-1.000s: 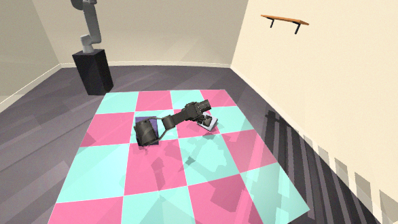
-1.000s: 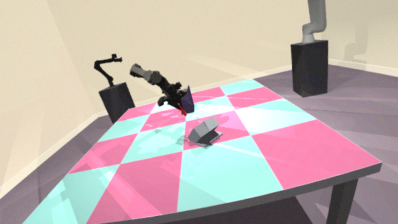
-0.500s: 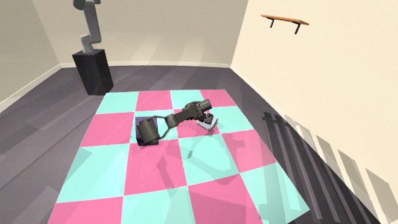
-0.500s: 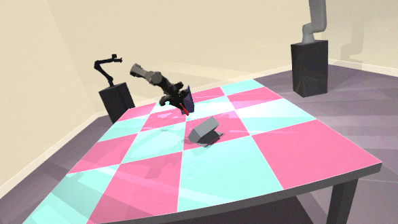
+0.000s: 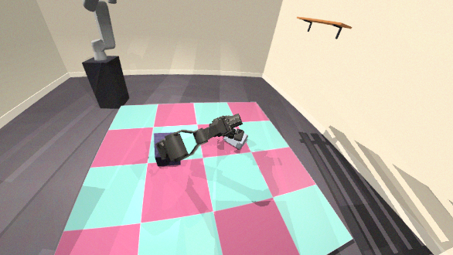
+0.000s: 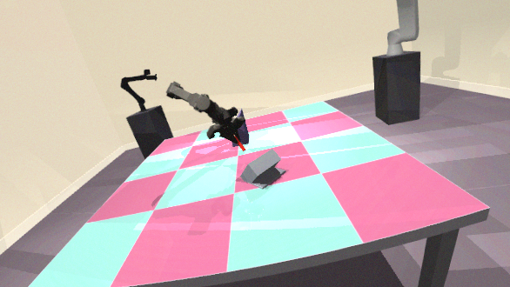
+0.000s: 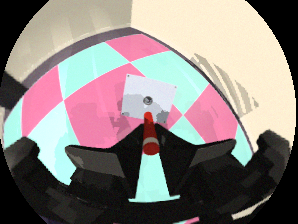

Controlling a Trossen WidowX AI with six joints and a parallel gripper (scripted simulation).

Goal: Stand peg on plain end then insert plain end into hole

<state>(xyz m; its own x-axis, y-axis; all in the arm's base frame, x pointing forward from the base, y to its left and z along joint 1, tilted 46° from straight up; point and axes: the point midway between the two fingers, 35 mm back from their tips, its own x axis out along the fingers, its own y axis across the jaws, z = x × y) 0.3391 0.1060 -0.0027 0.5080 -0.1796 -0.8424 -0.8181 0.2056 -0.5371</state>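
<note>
Right now my gripper tip is 100 mm above the sloped grey panel, 70 mm to the right of it and 70 mm short of it. From my gripper tip the other things lie so: red peg (10 mm to the right, 10 mm behind, 10 mm above).
</note>
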